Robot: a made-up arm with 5 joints. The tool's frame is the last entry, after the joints.
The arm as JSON. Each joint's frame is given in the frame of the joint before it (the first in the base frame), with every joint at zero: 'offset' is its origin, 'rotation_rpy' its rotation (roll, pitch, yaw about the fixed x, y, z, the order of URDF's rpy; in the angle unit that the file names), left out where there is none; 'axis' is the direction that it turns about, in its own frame. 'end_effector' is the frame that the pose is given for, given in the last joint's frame.
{
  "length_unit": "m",
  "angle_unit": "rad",
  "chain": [
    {
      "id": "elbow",
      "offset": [
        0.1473,
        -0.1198,
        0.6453
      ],
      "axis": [
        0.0,
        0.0,
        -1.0
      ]
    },
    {
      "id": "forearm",
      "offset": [
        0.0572,
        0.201,
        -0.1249
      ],
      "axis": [
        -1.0,
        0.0,
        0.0
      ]
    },
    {
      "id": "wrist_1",
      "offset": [
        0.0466,
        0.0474,
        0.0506
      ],
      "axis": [
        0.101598,
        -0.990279,
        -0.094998
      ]
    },
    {
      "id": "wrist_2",
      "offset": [
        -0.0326,
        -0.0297,
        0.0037
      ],
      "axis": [
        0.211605,
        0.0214,
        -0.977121
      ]
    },
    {
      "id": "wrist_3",
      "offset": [
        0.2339,
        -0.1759,
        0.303
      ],
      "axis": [
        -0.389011,
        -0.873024,
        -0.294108
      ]
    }
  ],
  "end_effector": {
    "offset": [
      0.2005,
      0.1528,
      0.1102
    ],
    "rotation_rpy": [
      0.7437,
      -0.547,
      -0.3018
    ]
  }
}
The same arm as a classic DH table. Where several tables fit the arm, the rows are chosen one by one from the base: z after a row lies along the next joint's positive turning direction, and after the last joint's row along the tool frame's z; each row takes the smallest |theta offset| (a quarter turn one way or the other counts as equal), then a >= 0, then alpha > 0; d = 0 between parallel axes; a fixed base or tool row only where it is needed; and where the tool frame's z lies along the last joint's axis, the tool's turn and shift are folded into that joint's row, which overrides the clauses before.
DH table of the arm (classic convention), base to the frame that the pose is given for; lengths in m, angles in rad. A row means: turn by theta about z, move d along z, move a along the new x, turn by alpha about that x. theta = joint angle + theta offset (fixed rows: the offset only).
base (fixed): d 0  theta0 -0.6828  a 0.1899  alpha 3.1416
elbow: d -0.5204  theta0 0.888  a -0.201  alpha -1.5708
forearm: d -0.1091  theta0 1.4752  a 0.0458  alpha 1.6726
wrist_1: d -0.0253  theta0 -1.3653  a -0.0333  alpha 1.4775
wrist_2: d -0.2679  theta0 0.5468  a 0.3382  alpha -1.3833
wrist_3: d -0.2205  theta0 0.166  a 0.1274  alpha -1.0465
tool (fixed): d -0.0049  theta0 0.2912  a 0  alpha 0

